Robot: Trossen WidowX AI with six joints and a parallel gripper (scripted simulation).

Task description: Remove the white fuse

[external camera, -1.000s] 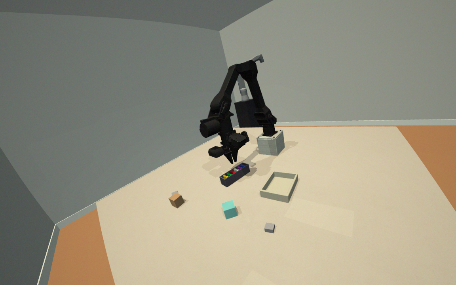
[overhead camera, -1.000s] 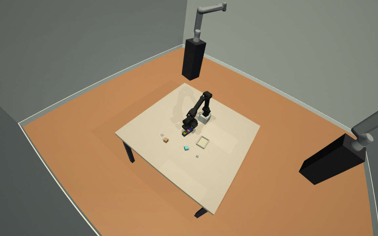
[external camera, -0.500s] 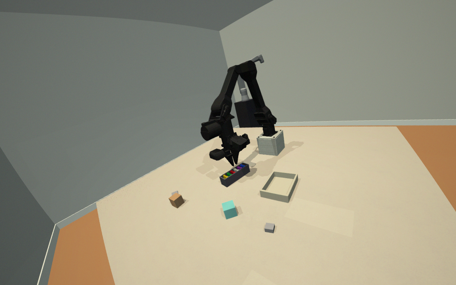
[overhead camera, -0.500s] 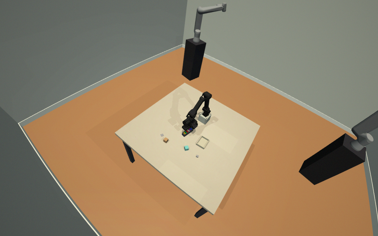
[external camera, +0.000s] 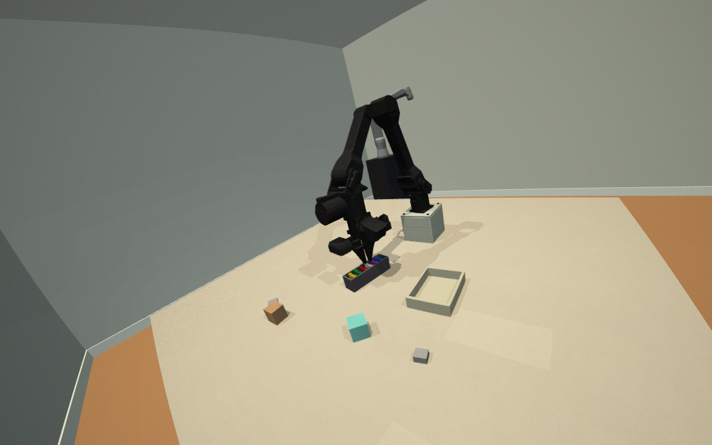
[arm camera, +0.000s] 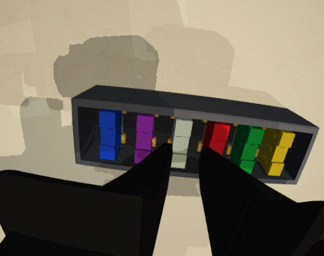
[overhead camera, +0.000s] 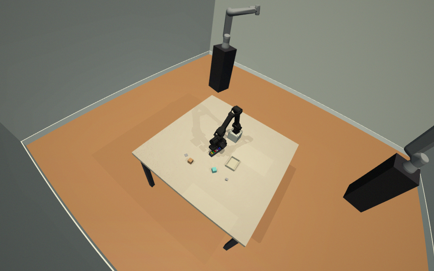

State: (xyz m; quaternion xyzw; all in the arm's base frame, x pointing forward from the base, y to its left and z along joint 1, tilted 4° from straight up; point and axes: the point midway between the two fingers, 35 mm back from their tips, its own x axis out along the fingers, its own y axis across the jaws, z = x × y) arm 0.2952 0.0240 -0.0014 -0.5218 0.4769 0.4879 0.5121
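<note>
Now: the white fuse 2 cm below my gripper tip. From my gripper tip the other things lie so: shallow tray 4 cm behind, 21 cm to the left, 5 cm below; brown cube 28 cm ahead, 6 cm to the right, 3 cm below; teal cube 16 cm ahead, 15 cm to the left, 3 cm below.
</note>
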